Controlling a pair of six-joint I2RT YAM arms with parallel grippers.
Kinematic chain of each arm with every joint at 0, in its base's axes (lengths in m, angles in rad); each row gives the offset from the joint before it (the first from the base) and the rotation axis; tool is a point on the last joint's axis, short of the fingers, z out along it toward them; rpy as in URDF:
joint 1: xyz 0 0 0.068 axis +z
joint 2: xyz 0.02 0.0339 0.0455 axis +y
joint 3: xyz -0.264 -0.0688 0 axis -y
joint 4: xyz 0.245 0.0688 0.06 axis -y
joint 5: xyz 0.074 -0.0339 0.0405 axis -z
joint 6: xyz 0.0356 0 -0.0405 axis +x
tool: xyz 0 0 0 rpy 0 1.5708 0
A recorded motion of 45 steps. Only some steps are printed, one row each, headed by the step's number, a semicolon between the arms.
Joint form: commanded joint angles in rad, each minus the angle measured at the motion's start. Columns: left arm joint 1, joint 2, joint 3, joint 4, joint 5, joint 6; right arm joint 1, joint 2, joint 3, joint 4, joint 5, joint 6.
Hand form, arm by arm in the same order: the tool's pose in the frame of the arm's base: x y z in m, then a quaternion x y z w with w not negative. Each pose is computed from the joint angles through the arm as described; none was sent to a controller.
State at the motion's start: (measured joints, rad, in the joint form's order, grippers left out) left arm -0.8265 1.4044 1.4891 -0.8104 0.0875 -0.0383; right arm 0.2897 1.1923 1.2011 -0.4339 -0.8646 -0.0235
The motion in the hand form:
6: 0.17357 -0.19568 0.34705 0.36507 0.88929 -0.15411 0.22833; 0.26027 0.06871 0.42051 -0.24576 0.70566 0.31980 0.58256
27: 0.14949 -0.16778 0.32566 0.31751 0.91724 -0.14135 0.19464; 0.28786 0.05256 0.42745 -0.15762 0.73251 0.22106 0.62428
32: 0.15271 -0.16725 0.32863 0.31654 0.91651 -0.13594 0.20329; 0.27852 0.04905 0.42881 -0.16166 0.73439 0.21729 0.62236
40: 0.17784 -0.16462 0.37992 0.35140 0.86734 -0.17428 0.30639; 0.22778 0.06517 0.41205 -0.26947 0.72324 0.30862 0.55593
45: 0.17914 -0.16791 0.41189 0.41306 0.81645 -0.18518 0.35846; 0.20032 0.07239 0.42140 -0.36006 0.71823 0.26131 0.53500
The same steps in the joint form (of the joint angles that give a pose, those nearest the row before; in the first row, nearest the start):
6: -0.0080 -0.0571 -0.1038 -0.2453 -0.0089 -0.0395; -0.1122 0.0161 0.0698 0.2237 0.2102 0.1001
27: -0.0071 -0.1847 -0.2641 -0.2832 -0.0280 -0.1434; -0.1585 0.0937 0.1462 0.2378 0.4469 0.0969
32: 0.0030 -0.1793 -0.2505 -0.2818 -0.0409 -0.1318; -0.1675 0.0619 0.1345 0.2082 0.4382 0.0827
40: 0.0963 -0.1480 -0.0735 -0.2065 0.0256 0.0358; -0.1036 -0.0914 0.0158 0.0728 0.2020 0.0209
45: 0.0963 -0.1259 0.0457 -0.1976 0.0707 0.1761; -0.0426 -0.1298 0.0922 -0.1675 0.2266 -0.2143

